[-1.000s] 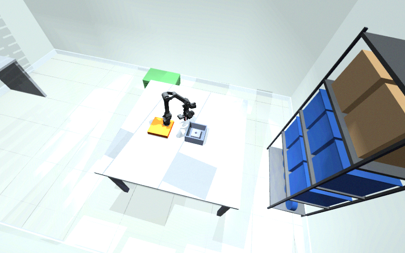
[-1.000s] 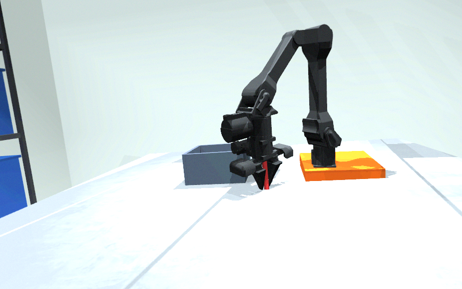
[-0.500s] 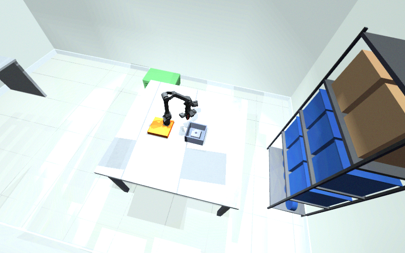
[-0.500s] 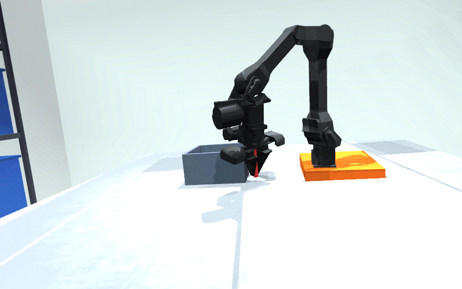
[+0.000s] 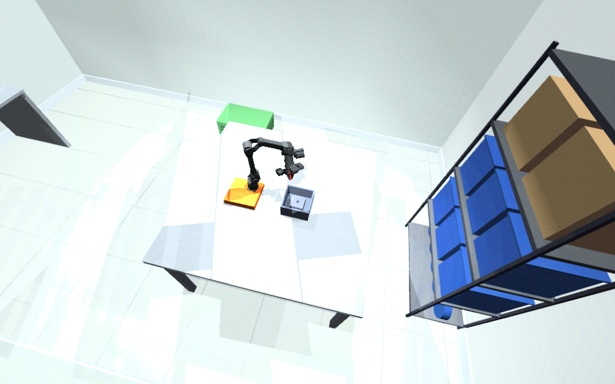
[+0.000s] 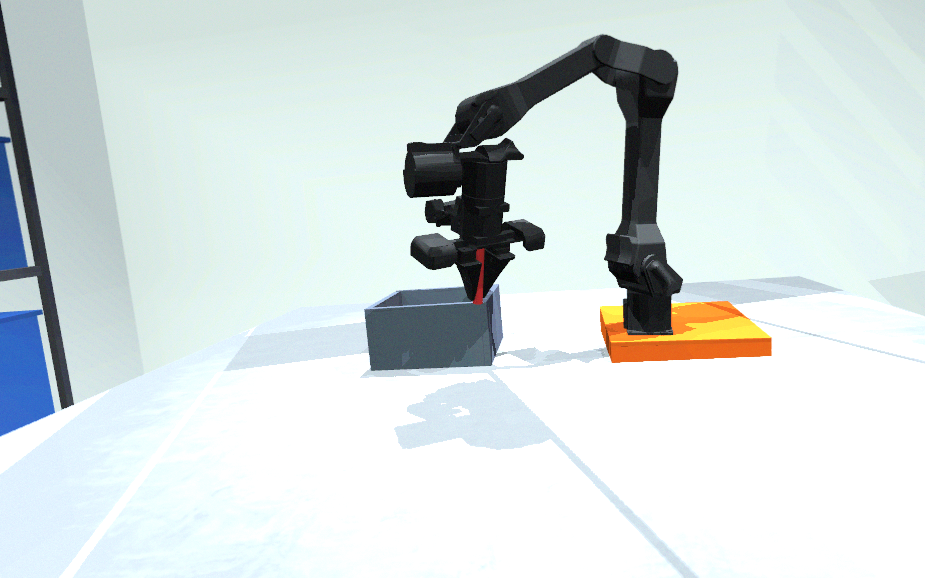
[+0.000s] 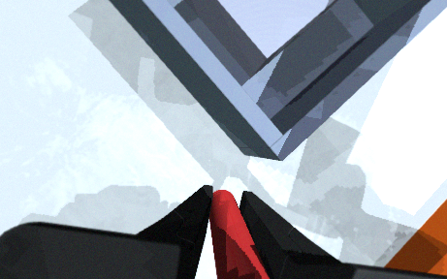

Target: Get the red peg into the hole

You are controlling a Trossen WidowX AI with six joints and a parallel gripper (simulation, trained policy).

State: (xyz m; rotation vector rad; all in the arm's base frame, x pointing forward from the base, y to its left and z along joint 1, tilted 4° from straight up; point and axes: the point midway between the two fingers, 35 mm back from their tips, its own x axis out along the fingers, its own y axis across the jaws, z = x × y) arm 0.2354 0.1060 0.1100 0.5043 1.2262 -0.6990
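The red peg lies 10 mm behind my gripper tip, 10 mm to the left of it and 30 mm above it. The rest, counted from my gripper tip: grey box 100 mm ahead, 120 mm to the right, 80 mm below.
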